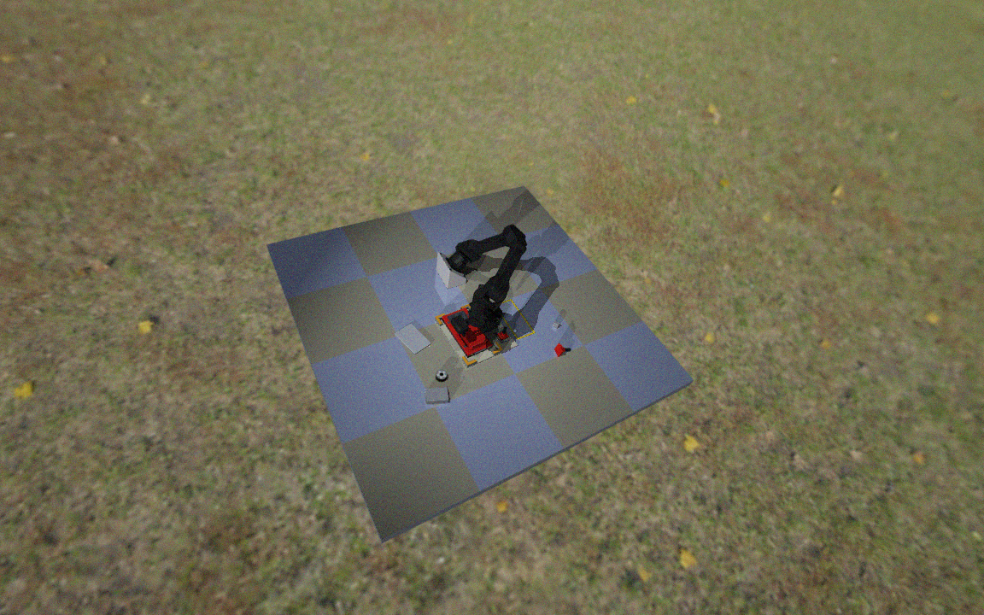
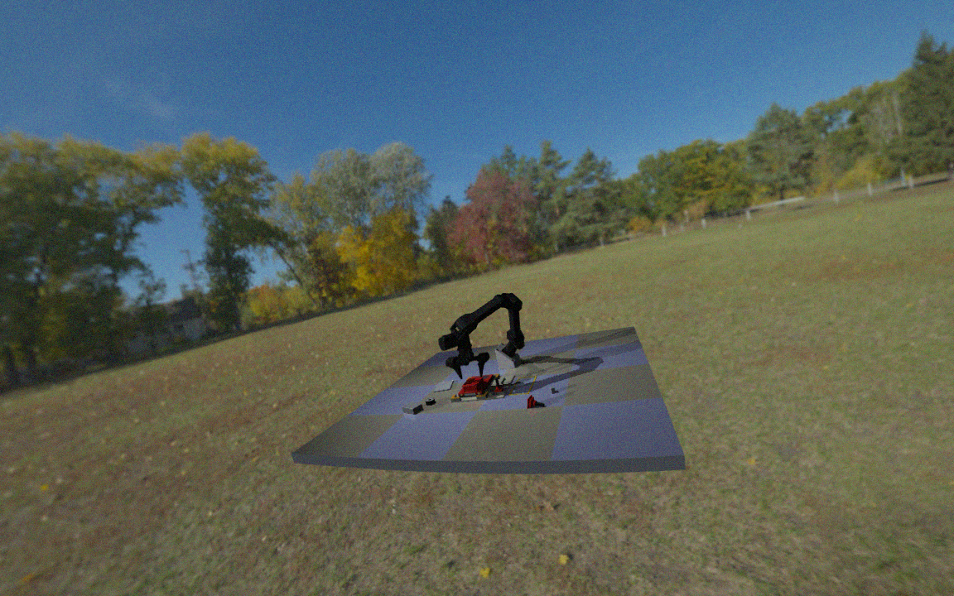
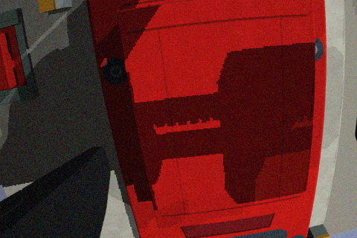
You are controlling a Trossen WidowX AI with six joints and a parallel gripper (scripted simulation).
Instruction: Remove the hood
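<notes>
Right now my gripper tip is 30 mm above the hood. Round my gripper tip: grey plate (90 mm behind, 200 mm to the right, 60 mm below); then wheel (100 mm ahead, 170 mm to the right, 60 mm below).
</notes>
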